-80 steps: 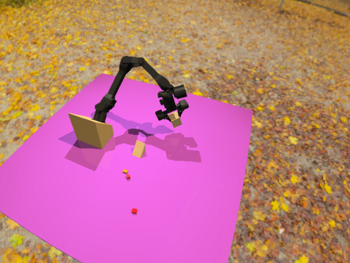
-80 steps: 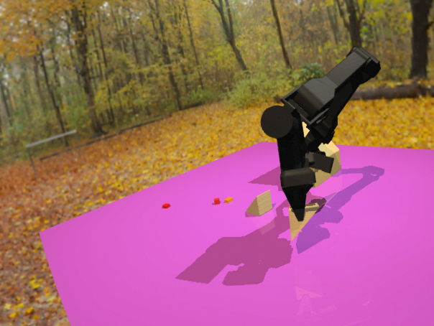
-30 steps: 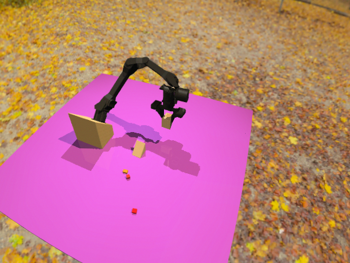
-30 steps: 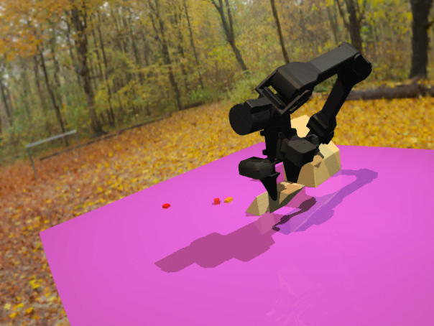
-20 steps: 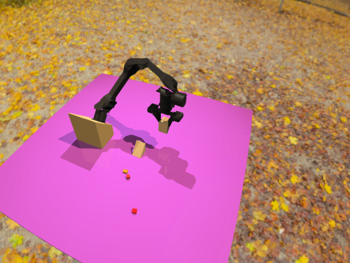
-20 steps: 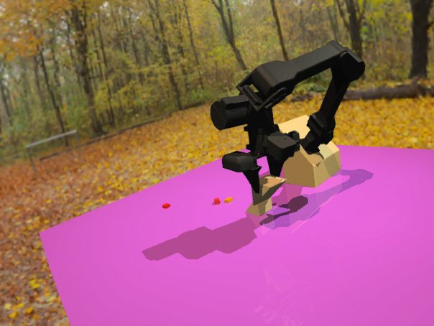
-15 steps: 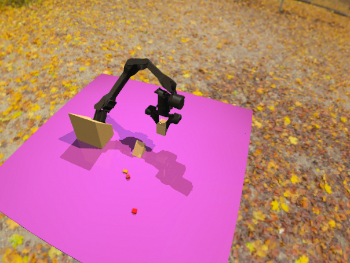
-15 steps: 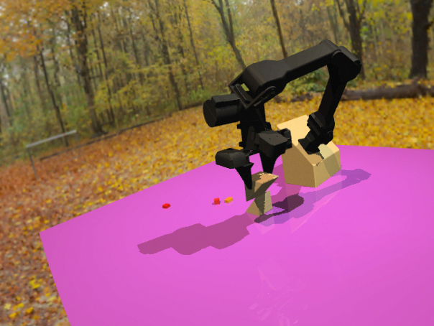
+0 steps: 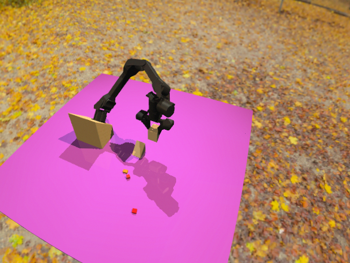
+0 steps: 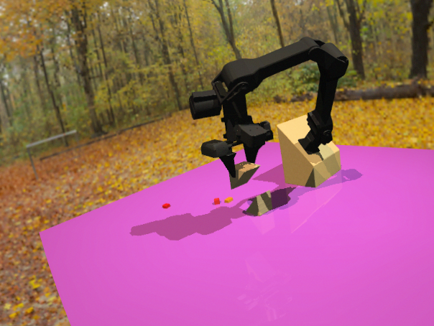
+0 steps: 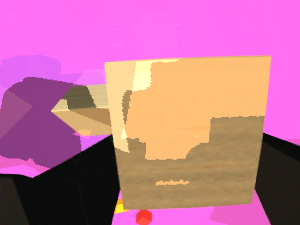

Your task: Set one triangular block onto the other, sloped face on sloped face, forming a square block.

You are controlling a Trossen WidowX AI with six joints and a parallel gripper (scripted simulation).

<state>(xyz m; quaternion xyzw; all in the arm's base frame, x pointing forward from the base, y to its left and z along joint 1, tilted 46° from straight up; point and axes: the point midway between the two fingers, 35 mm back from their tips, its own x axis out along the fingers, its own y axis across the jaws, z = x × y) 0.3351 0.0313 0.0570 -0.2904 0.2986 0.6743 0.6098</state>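
The tan wooden square block lies 13 cm below my gripper tip, 7 cm behind it and 4 cm to the right of it. Also, from my gripper tip: triangular block (1 cm to the right, 1 cm above); orange piece (20 cm to the right, 14 cm below, 6 cm behind).
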